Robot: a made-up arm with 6 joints.
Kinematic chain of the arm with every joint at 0, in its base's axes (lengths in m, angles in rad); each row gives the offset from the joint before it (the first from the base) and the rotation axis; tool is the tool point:
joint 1: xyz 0 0 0.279 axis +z
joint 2: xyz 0 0 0 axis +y
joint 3: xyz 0 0 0.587 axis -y
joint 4: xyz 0 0 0 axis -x
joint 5: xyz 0.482 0 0 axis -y
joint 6: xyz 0 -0.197 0 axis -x
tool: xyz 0 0 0
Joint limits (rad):
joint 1: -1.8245..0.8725
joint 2: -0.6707..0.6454
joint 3: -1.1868..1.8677
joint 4: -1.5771..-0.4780
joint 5: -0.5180..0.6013
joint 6: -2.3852..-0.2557
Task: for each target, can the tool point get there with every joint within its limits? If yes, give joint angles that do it. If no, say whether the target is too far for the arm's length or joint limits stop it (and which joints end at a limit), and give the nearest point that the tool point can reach.
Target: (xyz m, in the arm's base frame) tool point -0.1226 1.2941 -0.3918
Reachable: no: too far | nearest point 0.3735 0.4469 0.2805 | short by 1.190 m
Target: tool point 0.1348 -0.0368 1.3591
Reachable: yes | joints 0.6450 -0.0609 1.5956 -0.9757 -0.2938 -1.8507
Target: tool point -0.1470 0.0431 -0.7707
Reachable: no: joint limits stop it (at a limit: joint 1, joint 2) | nearest point -0.1080 -0.2140 0.2435 | short by 1.047 m
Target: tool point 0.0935 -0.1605 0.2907
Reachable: yes | joints -0.7276 0.4809 -0.9019 -1.2737 0.4457 -2.0093
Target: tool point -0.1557 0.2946 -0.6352
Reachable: no: joint limits stop it (at a limit: joint 1, joint 2, joint 4) | nearest point 0.1717 0.2065 0.2341 | short by 0.933 m
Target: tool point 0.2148 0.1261 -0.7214
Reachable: no: joint limits stop it (at a limit: joint 2) | nearest point 0.2728 0.1601 0.2285 | short by 0.952 m
